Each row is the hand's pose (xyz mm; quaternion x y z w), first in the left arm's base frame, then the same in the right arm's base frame.
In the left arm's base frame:
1: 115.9 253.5 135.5 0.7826 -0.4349 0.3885 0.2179
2: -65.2 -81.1 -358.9 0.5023 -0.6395 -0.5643 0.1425
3: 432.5 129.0 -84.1 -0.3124 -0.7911 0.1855 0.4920
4: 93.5 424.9 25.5 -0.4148 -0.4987 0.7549 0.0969
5: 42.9 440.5 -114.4 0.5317 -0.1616 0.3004 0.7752
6: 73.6 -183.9 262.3 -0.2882 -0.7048 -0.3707 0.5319
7: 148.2 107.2 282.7 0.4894 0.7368 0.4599 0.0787
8: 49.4 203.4 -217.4 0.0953 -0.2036 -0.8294 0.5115
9: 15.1 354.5 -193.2 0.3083 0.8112 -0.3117 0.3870
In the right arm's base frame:
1: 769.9 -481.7 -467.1 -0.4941 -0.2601 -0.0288 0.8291
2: 446.3 2.2 -691.5 0.6974 0.6522 -0.2959 0.0273
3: 558.0 -296.4 -176.0 0.8497 -0.5011 -0.1639 0.0071
4: 614.4 -606.0 -515.8 -0.2900 0.8601 0.2255 0.3541
5: 486.5 -573.0 -586.1 -0.6340 -0.0829 -0.5778 0.5072
6: 1038.1 -111.3 -462.2 0.8881 -0.1218 -0.1332 0.4227
7: 950.2 -393.7 -405.2 0.5105 -0.1359 -0.6461 0.5508
8: 467.4 -315.2 -577.9 0.6024 0.5144 0.1776 0.5840
9: 445.5 -465.1 -618.6 -0.2830 0.4630 0.8196 0.1840

